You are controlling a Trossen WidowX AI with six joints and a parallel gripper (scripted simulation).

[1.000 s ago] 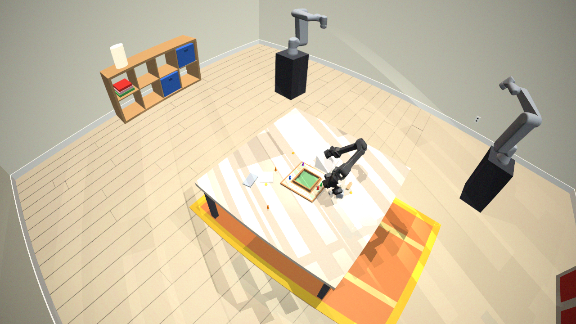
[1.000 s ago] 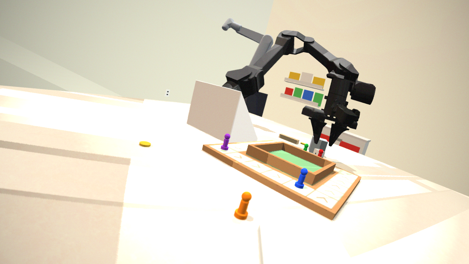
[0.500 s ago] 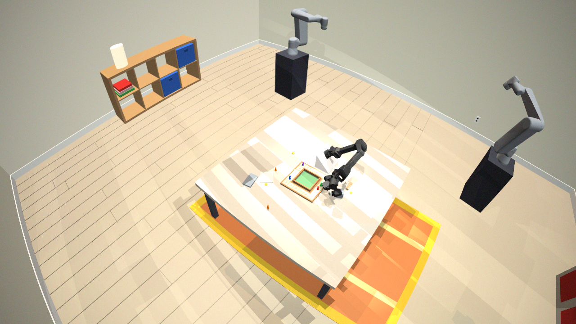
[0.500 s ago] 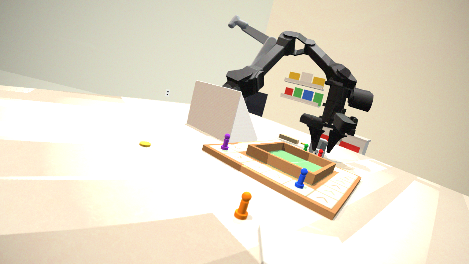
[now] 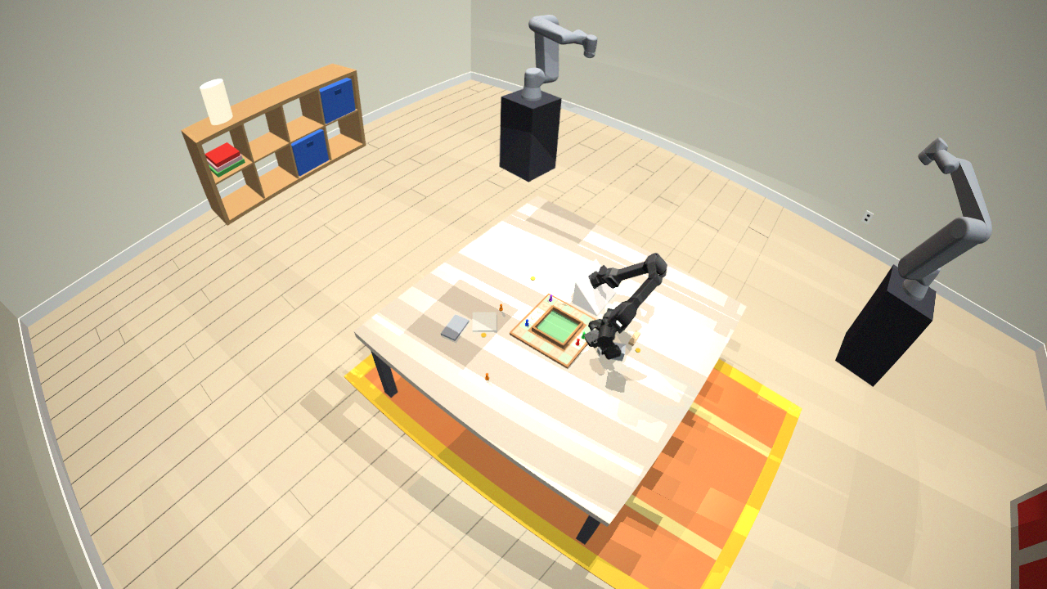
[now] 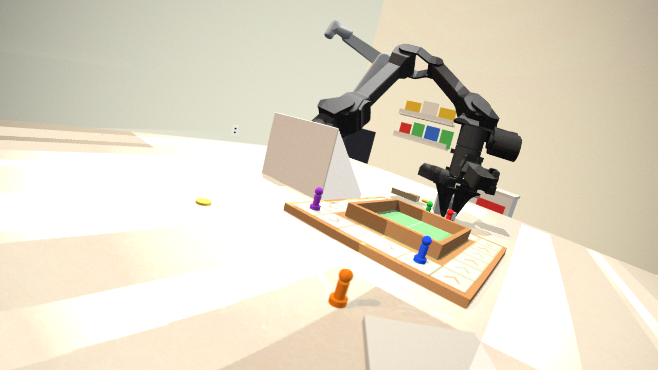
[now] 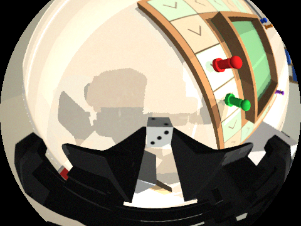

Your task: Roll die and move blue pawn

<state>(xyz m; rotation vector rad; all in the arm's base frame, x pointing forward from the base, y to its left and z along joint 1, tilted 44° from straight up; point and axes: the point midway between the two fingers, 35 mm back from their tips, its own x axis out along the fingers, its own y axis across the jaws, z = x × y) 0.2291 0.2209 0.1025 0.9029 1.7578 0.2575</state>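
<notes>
My gripper tip is 11 cm short of the blue pawn, 31 cm to the left of it and 2 cm below it. The rest, counted from my gripper tip: green pawn: 10 cm to the right, 2 cm above; then white die: right at my gripper tip; then grey cube: 4 cm behind, 6 cm to the left, 2 cm above.
</notes>
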